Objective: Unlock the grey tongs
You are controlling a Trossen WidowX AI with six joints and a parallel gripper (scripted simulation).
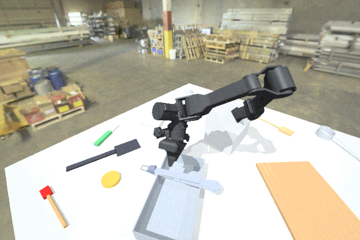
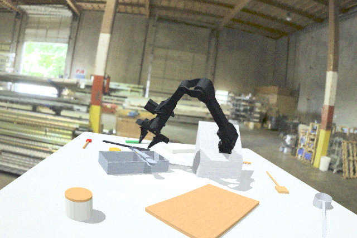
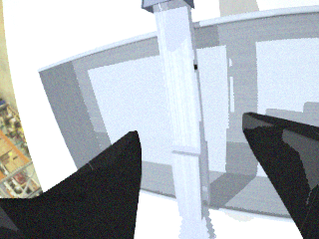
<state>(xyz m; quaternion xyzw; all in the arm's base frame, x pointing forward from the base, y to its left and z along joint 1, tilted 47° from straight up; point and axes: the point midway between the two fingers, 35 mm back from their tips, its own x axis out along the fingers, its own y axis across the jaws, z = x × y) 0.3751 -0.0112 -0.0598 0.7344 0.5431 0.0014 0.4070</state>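
Now: gripper tip 70 mm above the grey roasting tin, 50 mm to the right of it and 40 mm short of it. Round my gripper tip: green tool 460 mm to the right, 90 mm below, 50 mm ahead; then black spatula 310 mm to the right, 110 mm ahead, 100 mm below; then wooden board 420 mm to the left, 260 mm behind, 90 mm below.
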